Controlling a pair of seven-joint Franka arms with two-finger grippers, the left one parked.
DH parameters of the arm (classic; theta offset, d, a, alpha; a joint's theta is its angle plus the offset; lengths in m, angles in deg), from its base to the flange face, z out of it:
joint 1: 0 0.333 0 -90
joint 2: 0 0 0 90
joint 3: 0 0.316 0.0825 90
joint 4: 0 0 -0.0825 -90
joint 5: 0 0.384 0 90
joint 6: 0 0 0.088 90
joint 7: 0 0.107 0 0
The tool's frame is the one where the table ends.
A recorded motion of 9 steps. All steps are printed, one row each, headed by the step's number.
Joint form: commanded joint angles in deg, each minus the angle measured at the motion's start. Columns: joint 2, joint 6, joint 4, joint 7, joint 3, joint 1, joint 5.
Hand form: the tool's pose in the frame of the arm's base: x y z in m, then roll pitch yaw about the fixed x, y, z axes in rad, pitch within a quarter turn. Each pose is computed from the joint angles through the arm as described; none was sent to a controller.
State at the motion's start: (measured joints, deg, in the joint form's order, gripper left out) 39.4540 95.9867 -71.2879 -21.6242 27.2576 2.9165 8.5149
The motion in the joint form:
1: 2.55 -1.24 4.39 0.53 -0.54 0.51 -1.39
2: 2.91 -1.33 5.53 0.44 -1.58 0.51 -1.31
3: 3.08 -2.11 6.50 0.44 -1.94 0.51 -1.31
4: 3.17 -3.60 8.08 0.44 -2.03 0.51 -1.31
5: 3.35 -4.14 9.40 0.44 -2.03 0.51 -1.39
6: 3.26 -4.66 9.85 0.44 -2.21 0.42 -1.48
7: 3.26 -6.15 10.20 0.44 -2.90 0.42 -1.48
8: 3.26 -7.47 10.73 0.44 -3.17 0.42 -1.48
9: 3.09 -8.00 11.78 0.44 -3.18 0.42 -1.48
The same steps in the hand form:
1: 0.6598 0.2896 0.3834 -2.6731 0.0242 0.7991
2: 0.6674 0.2801 0.3848 -2.6832 0.0196 0.7812
3: 0.6702 0.2758 0.3884 -2.6854 0.0210 0.7771
4: 0.6722 0.2726 0.3976 -2.6854 0.0202 0.7785
5: 0.6750 0.2706 0.4050 -2.6895 0.0104 0.7758
6: 0.6761 0.2672 0.4084 -2.6931 0.0118 0.7736
7: 0.6762 0.2609 0.4077 -2.6918 0.0335 0.7734
8: 0.6756 0.2576 0.4097 -2.6890 0.0468 0.7765
9: 0.6769 0.2559 0.4193 -2.6944 0.0362 0.7747

